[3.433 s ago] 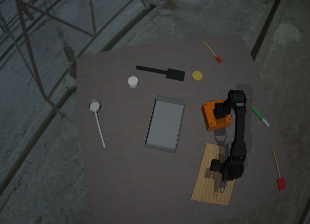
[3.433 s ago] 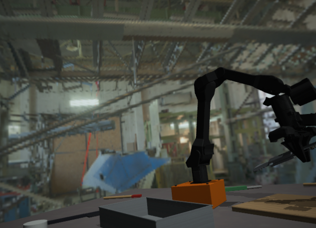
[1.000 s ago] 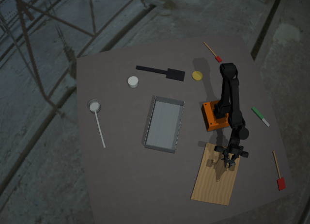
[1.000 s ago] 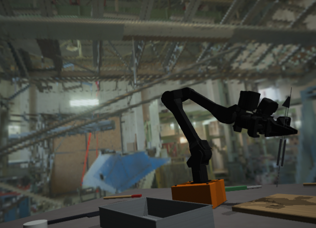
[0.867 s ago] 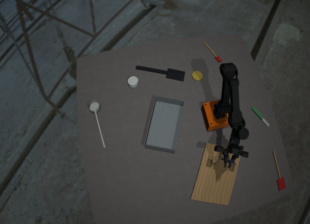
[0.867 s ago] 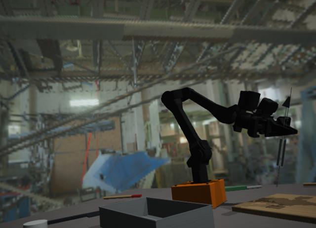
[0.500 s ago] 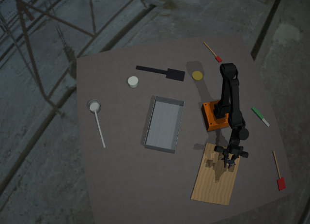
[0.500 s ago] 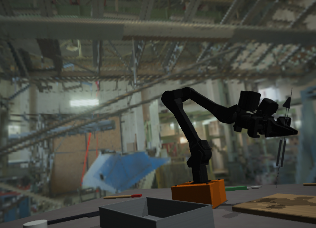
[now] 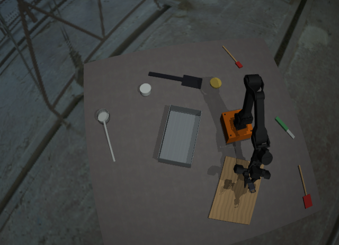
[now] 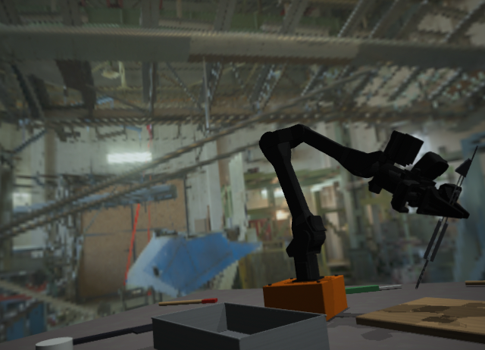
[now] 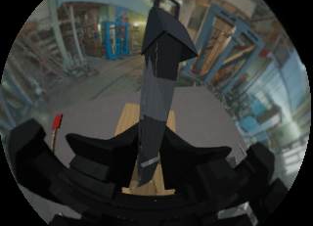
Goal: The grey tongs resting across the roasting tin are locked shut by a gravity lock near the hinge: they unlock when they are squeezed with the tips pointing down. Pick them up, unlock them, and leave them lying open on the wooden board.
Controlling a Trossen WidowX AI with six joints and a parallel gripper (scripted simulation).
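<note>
Right now my gripper tip is 2 cm to the left of the wooden board and 18 cm above it. Round my gripper tip: green-handled knife: 43 cm behind, 27 cm to the right, 18 cm below; grey roasting tin: 21 cm ahead, 40 cm to the right, 16 cm below; yellow disc: 9 cm behind, 67 cm to the right, 18 cm below.
</note>
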